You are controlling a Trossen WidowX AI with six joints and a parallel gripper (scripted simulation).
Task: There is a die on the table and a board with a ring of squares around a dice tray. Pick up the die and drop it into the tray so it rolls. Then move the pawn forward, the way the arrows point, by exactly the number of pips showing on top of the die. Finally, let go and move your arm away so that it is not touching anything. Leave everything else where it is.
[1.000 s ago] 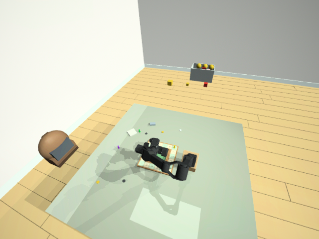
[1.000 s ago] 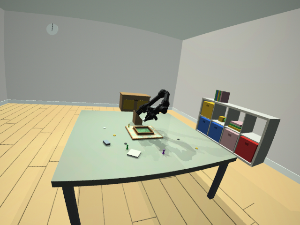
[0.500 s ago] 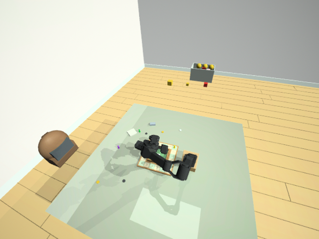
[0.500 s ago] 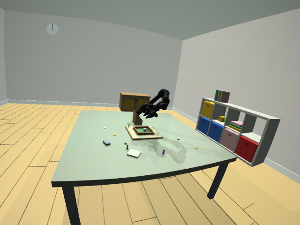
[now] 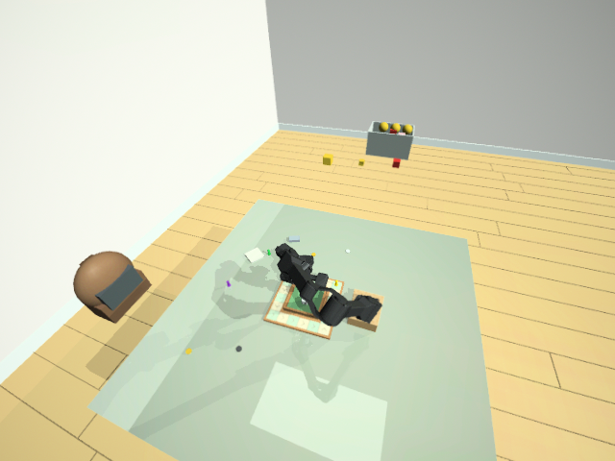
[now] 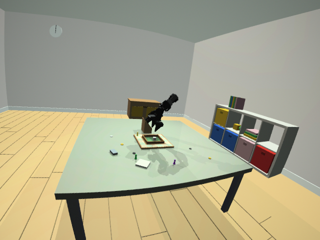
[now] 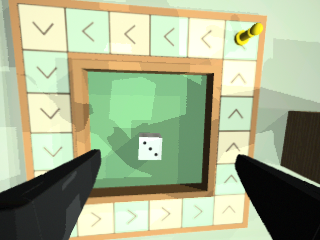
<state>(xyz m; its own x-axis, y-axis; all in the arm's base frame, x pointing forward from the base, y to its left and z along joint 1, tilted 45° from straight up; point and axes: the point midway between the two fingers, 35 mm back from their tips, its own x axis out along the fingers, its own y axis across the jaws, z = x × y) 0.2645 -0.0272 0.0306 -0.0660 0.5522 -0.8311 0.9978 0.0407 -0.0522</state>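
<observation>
The yellow pawn lies 10 cm behind my gripper tip, 11 cm to the right of it and 8 cm below it. Also, from my gripper tip: white die: 1 cm ahead, 2 cm to the left, 8 cm below; then green pawn: 29 cm ahead, 21 cm to the right, 9 cm below; then green tray: 1 cm ahead, 10 cm below.
</observation>
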